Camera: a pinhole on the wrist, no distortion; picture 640 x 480 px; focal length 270.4 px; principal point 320.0 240.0 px. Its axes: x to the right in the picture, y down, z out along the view. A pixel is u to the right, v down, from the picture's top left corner.
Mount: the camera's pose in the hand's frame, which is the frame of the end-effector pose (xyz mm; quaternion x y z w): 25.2 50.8 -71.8 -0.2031 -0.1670 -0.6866 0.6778
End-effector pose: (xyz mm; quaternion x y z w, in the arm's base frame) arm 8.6 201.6 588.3 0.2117 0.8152 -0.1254 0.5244
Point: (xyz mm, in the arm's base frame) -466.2 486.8 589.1
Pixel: behind the camera
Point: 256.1 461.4 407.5
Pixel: 219 306
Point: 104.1 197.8 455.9
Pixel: 495 318
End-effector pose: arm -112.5 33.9 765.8 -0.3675 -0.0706 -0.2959 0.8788
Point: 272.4 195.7 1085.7
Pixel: 426 425
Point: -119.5 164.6 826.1
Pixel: 518 107
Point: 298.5 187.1 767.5
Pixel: 222 419
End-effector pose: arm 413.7 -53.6 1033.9 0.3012 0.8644 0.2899 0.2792
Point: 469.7 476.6 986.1
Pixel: 268 423
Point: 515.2 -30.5 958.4
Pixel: 592 124
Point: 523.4 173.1 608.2
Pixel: 600 362
